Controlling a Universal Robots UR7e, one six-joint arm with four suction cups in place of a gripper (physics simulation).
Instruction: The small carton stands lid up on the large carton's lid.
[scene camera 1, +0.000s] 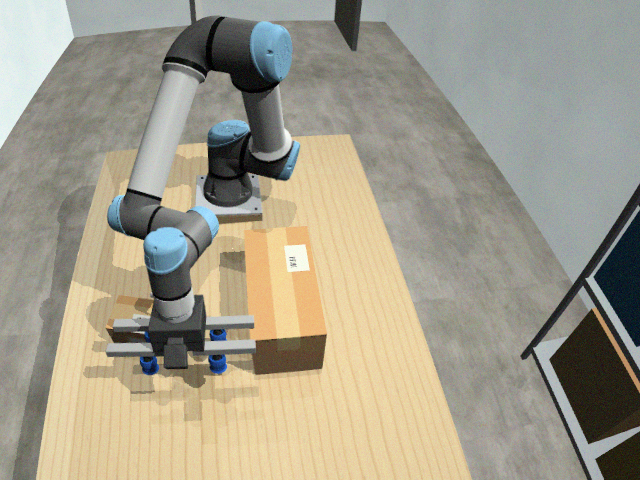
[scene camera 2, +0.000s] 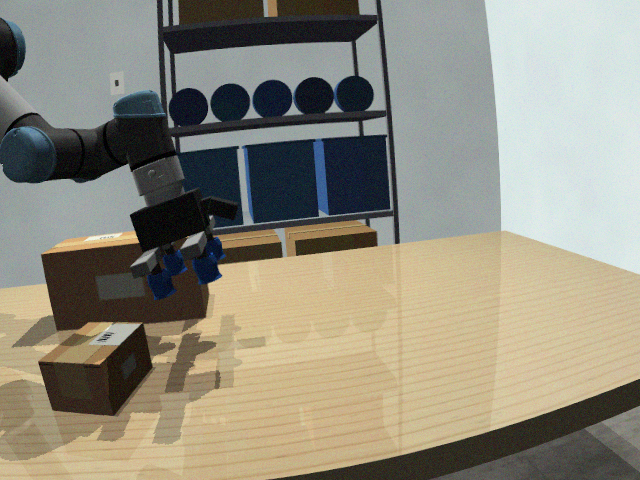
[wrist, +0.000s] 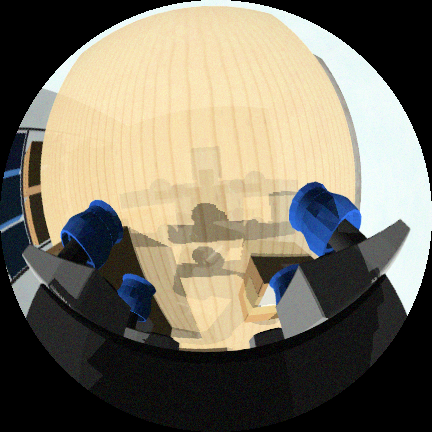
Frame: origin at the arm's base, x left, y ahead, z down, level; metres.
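Where they show: end effector, tool point: (scene camera 2: 192, 275) (wrist: 206, 261); arm's base, origin of the base link: (scene camera 1: 227, 191).
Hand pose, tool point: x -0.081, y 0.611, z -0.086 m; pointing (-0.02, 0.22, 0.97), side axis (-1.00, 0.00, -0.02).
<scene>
Things, the pixels of their centre, and the offset from my tool point. Level surfaces: height alone.
- small carton, body centre: (scene camera 2: 99, 364) (wrist: 283, 287) (scene camera 1: 143, 323) dx -0.126, dy -0.139, dz +0.082 m
- large carton, body centre: (scene camera 2: 128, 275) (scene camera 1: 281, 298) (wrist: 110, 311) dx +0.215, dy -0.163, dz +0.041 m
- wooden table, its level: dz +0.119 m
The small carton (scene camera 1: 131, 308) (scene camera 2: 77, 387) (wrist: 267, 266) stands lid up on the table, with a white label and tape on its lid. The large carton (scene camera 1: 284, 310) (scene camera 2: 74, 289) (wrist: 127, 260) stands beside it, also lid up, with a label on its lid. In the scene camera 1 view the small carton is at the left, partly hidden by the gripper, and the large carton is right of the gripper. My gripper (scene camera 1: 183, 351) (scene camera 2: 189, 266) (wrist: 209, 257) hangs above the table with its four blue cups free; no carton is on them.
The wooden table (scene camera 1: 361, 413) (scene camera 2: 465, 320) (wrist: 210, 75) carries the arm's base plate (scene camera 1: 206, 209) behind the large carton. A shelf rack (scene camera 1: 582, 273) (scene camera 2: 273, 33) stands off the table, holding blue bins (scene camera 2: 281, 180), round blue items (scene camera 2: 272, 98) and other cartons (scene camera 2: 336, 240).
</scene>
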